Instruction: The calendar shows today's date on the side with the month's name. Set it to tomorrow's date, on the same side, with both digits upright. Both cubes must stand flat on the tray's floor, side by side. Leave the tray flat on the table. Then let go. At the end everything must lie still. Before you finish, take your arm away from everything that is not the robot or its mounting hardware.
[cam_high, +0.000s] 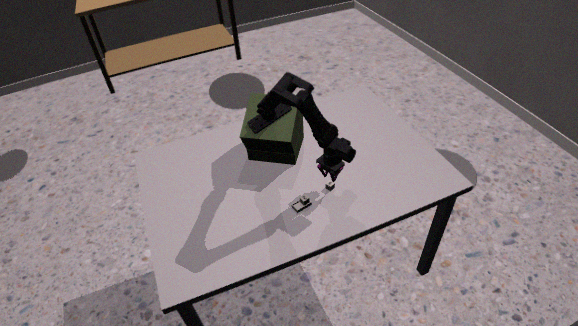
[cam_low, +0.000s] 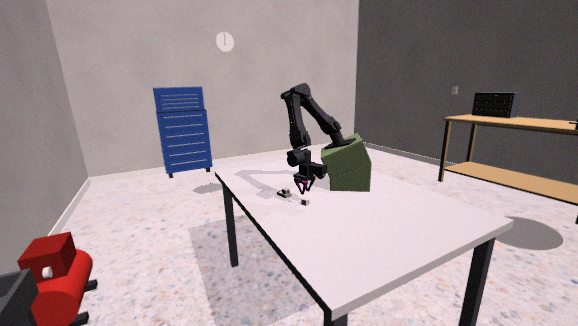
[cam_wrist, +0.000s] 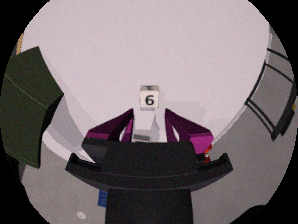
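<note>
The white cube is 5 cm below my hand. Also, from my hand: calendar tray 16 cm to the right, 6 cm below.
</note>
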